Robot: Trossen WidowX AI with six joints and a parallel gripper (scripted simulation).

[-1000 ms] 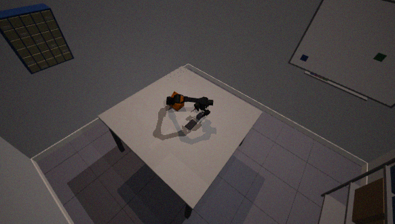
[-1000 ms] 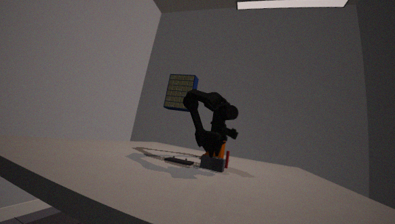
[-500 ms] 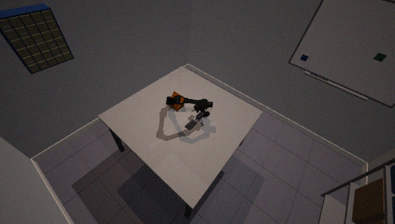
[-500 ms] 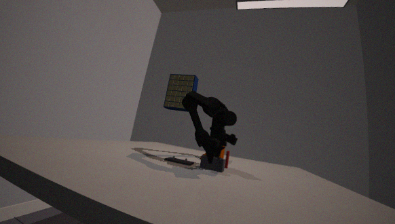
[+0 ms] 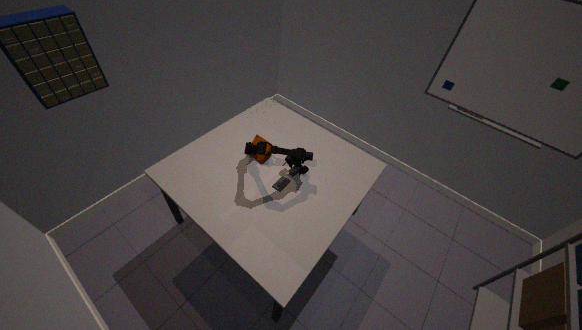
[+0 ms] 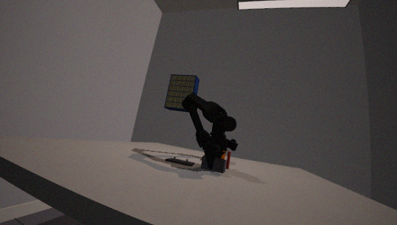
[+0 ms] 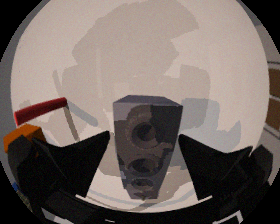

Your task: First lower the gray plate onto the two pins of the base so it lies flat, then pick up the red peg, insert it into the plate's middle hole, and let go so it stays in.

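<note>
Now: gripper tip 30 mm below the dark block. The rest, counted from my gripper tip: red peg (120 mm behind, 50 mm to the left, 30 mm above).
</note>
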